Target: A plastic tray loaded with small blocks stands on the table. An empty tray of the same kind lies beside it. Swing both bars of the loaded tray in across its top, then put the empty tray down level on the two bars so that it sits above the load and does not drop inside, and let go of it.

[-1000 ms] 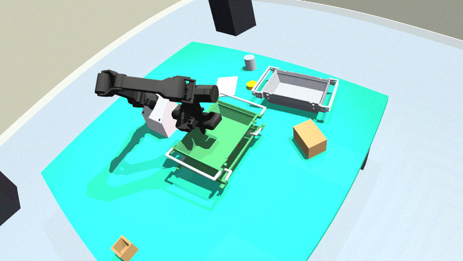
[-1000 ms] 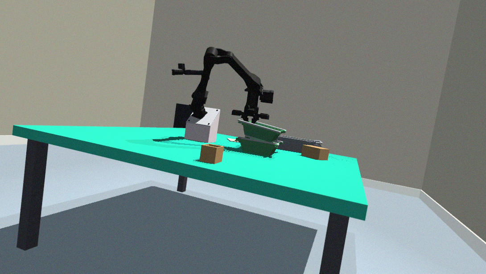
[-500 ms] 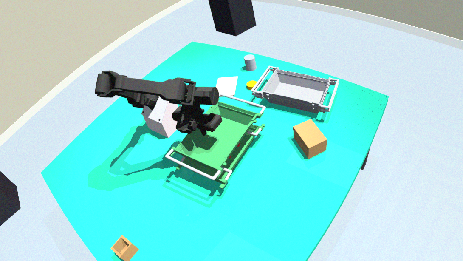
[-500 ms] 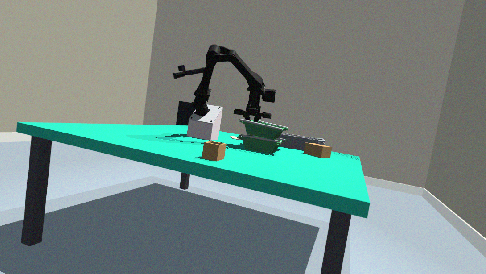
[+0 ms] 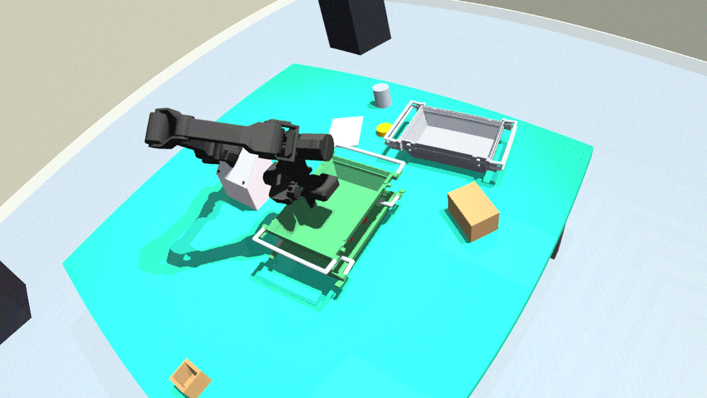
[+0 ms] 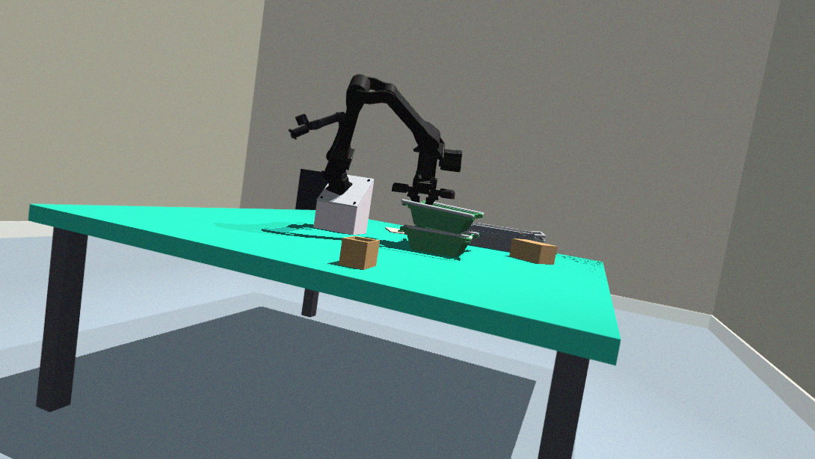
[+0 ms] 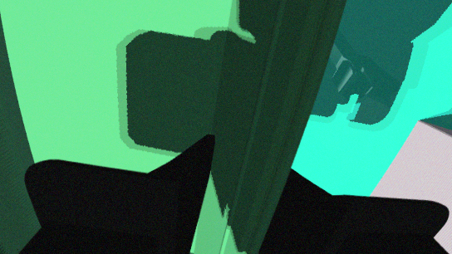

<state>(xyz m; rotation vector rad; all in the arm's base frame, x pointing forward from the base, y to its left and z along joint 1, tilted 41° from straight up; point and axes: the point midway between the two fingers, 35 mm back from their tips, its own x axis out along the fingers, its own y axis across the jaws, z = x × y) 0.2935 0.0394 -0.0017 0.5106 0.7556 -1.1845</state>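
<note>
My gripper tip is now 7 cm short of the green tray, 3 cm below it and 2 cm to the right of it. The rest, counted from my gripper tip: grey cylinder (50 cm to the left, 24 cm behind, 5 cm below); white card (31 cm to the left, 23 cm behind, 8 cm below); yellow disc (38 cm to the left, 12 cm behind, 7 cm below).
</note>
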